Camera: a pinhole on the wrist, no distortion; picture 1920 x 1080 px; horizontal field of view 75.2 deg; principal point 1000.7 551.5 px. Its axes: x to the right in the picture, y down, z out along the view. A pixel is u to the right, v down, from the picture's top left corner.
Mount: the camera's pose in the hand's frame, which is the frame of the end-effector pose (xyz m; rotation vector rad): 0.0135 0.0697 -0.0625 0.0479 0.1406 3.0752
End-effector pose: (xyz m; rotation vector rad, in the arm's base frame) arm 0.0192 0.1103 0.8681 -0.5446 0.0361 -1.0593
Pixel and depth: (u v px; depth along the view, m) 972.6 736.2 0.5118
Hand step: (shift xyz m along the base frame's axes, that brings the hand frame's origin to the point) 0.1802 0.1681 0.3847
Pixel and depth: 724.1 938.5 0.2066
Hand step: 0.0909 0.0163 0.1329
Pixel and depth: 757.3 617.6 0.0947
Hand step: 0.0854 0.0106 0.0036
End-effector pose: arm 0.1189 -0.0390 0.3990 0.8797 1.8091 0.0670
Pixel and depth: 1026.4 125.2 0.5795
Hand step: 0.5781 0.0768 -0.0980
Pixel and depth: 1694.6 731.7 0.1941
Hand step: 0.1626 -0.0528 0.0417
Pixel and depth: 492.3 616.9 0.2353
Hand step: 0.1622 0.0615 -0.1330
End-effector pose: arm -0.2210 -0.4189 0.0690 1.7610 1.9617 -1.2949
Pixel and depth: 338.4 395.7 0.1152
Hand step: 0.0395 0.0125 -0.1232
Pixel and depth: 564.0 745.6 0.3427
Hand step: -0.1113 -0.1017 -0.2782
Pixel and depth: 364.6 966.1 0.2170
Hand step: -0.0856 -0.0224 -0.1818
